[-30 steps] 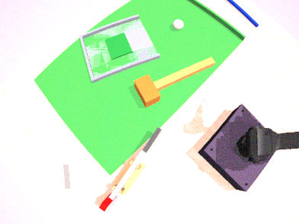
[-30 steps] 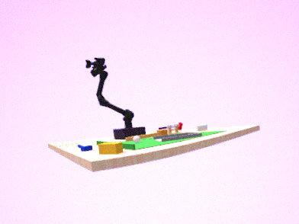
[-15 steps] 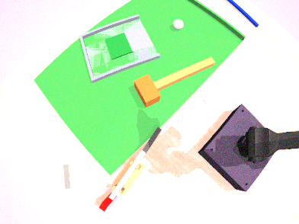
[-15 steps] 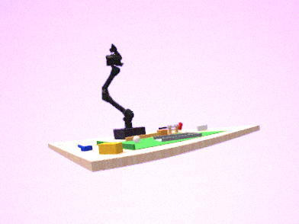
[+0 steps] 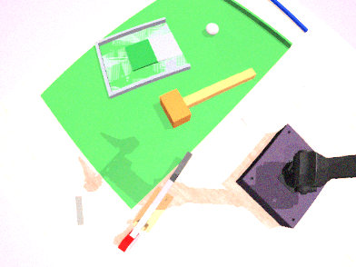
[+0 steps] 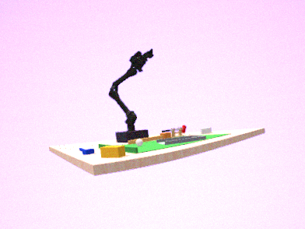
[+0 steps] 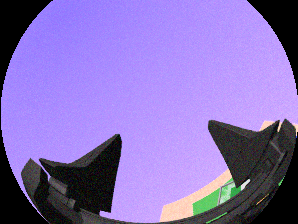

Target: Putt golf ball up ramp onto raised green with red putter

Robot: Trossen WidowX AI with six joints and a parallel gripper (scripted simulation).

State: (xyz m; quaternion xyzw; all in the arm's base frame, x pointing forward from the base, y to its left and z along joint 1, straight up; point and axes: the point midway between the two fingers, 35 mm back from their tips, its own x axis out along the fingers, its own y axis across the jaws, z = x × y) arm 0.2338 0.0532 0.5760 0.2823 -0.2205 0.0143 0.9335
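My gripper tip is 5 cm past the red putter, 22 cm to the right of it and 62 cm above it. Also, from my gripper tip: white golf ball: 19 cm ahead, 28 cm to the right, 65 cm below; wooden rack: 5 cm behind, 24 cm to the left, 64 cm below; green mat: 21 cm ahead, 10 cm to the right, 67 cm below.
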